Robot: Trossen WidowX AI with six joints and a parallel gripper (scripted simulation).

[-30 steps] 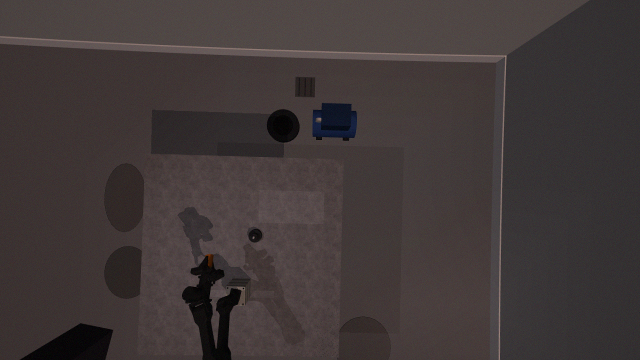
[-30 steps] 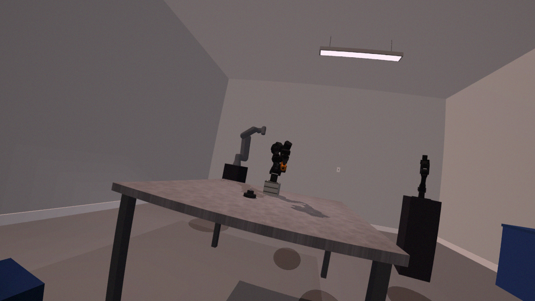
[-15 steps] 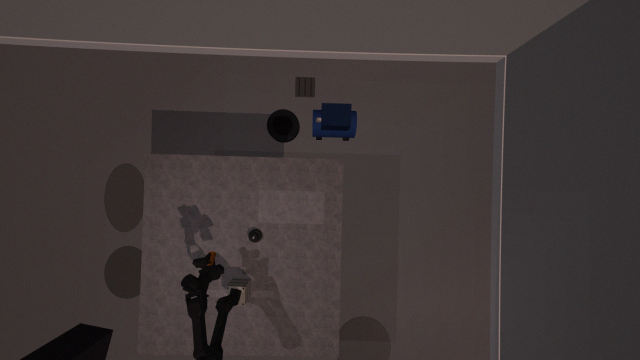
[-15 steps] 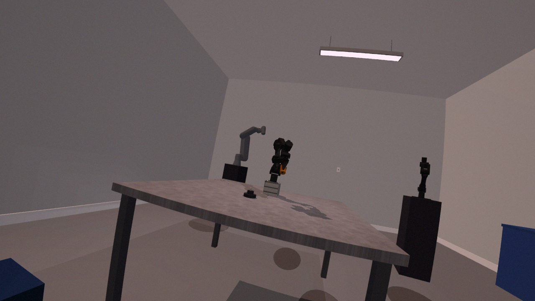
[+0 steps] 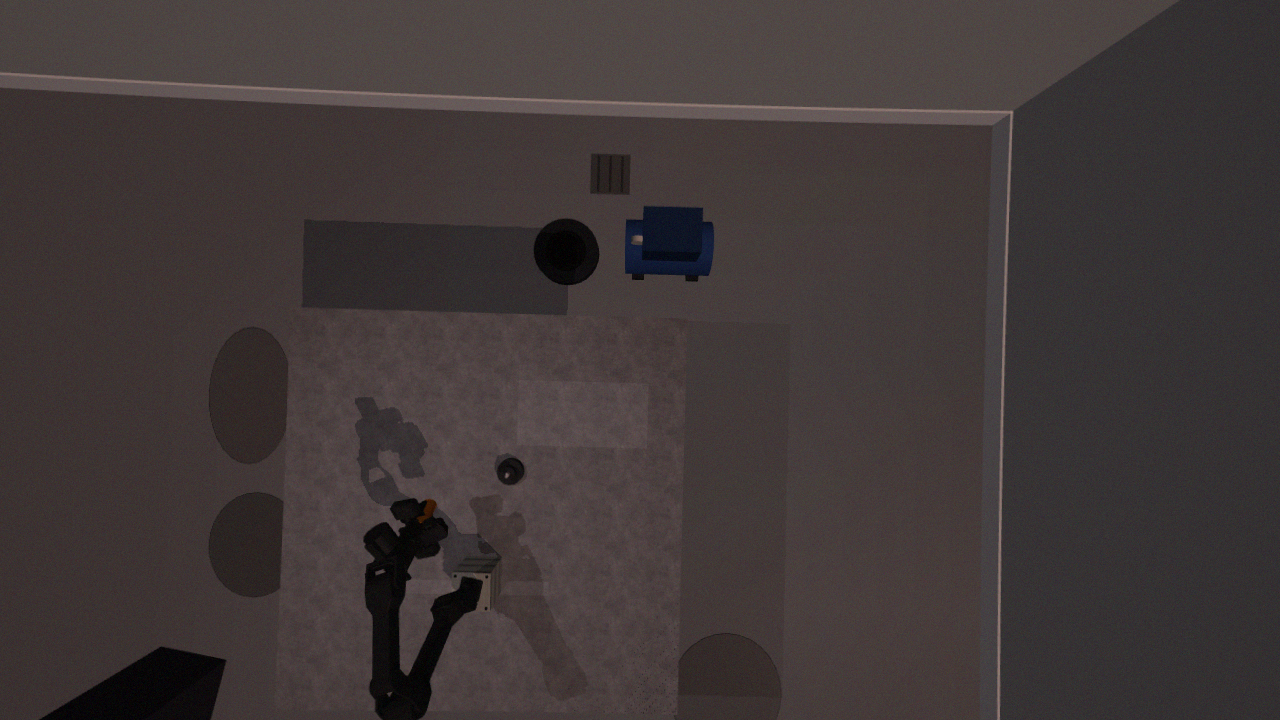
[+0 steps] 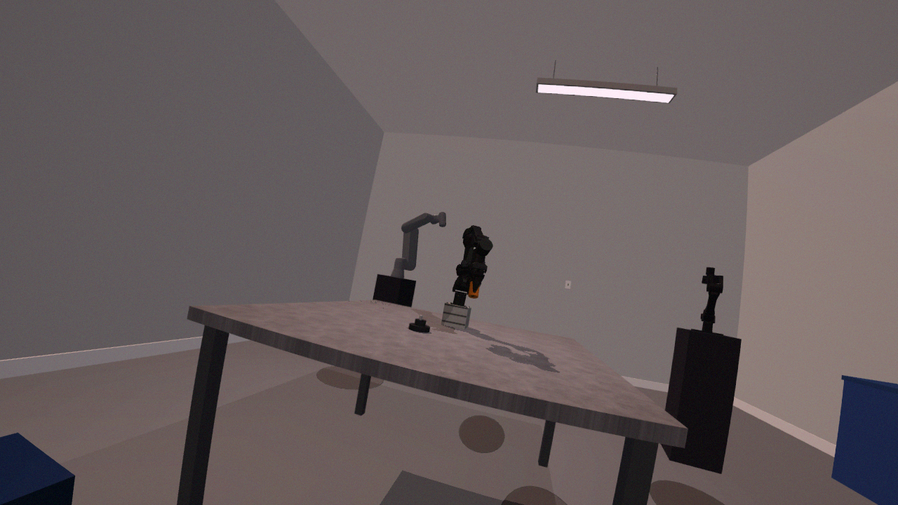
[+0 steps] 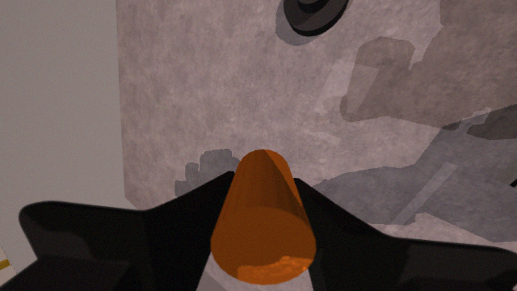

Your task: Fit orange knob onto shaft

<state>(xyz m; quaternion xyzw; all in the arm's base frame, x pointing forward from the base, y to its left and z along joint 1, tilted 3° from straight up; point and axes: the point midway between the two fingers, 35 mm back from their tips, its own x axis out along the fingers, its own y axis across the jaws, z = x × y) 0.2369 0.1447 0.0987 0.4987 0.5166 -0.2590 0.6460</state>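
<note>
My gripper tip is now 10 mm past the orange knob, 10 mm to the left of it and 30 mm below it. From my gripper tip the other things lie so: round pedestal 100 mm ahead, 170 mm to the right, 150 mm below.
</note>
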